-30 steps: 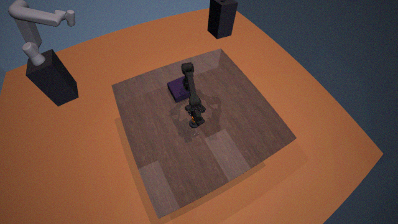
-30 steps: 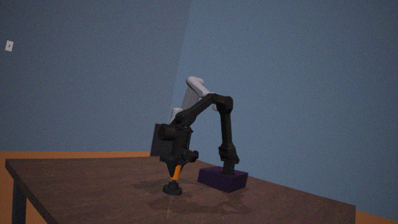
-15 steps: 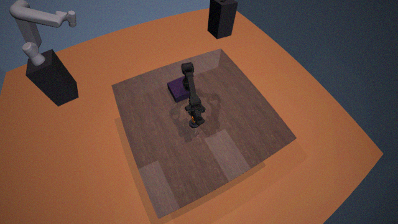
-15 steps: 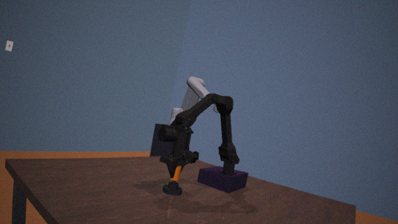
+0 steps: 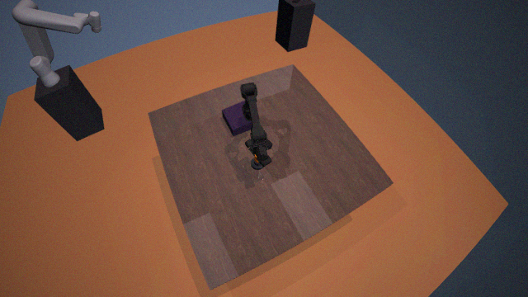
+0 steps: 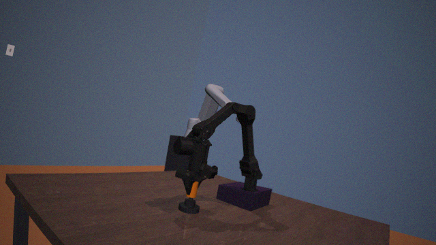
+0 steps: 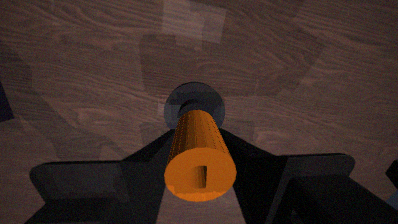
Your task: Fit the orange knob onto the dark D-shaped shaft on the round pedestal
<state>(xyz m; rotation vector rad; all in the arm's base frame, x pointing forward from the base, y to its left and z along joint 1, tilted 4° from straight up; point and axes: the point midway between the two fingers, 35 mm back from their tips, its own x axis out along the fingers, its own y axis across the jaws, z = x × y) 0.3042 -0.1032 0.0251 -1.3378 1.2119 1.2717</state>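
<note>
Right now the orange knob is 2 cm above my gripper tip. From my gripper tip the other things lie so: pedestal: 4 cm below.
</note>
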